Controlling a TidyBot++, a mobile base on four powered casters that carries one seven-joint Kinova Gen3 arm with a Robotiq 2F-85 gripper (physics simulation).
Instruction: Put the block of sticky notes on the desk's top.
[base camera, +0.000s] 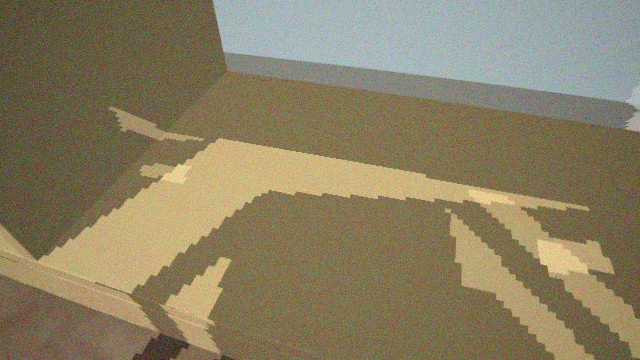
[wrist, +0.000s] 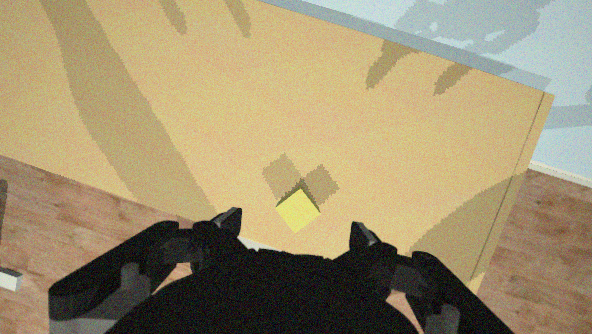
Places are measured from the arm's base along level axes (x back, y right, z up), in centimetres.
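Pixels of known places: gripper, fingertip midpoint: (wrist: 295, 226).
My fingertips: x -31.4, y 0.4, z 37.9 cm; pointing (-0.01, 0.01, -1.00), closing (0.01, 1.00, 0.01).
Behind a point stands the place of what it marks.
The block of sticky notes (wrist: 298, 207) @[x -29.5, y 0.6, z 25.1 cm] is a small yellow block on a tan wooden top (wrist: 310, 115) @[x -43.3, y 1.1, z 21.3 cm] in the wrist view, with two square shadows beside it. My gripper (wrist: 295, 226) @[x -31.4, y 0.4, z 37.9 cm] is open and empty, its black fingertips apart to the left and right of the block in that view. The fingers' shadows fall well away from them on the top. How far the fingertips are above the block is hard to tell. Neither block nor gripper shows in the base view.
In the base view a tan board (base camera: 320, 250) @[x -30.2, y -2.8, z -31.8 cm] meets a dark upright panel (base camera: 100, 60) @[x -42.0, y -24.8, z -19.9 cm] at left. Pale blue wall (base camera: 425, 40) @[x -60.9, y 9.1, z -25.6 cm] (wrist: 570, 145) @[x -47.1, y 77.9, z -6.3 cm] is behind. Wood floor (wrist: 545, 240) @[x -7.8, y 117.6, z -39.6 cm] lies beyond the top's edges. A small white-sided object (wrist: 9, 280) is at the wrist view's left edge.
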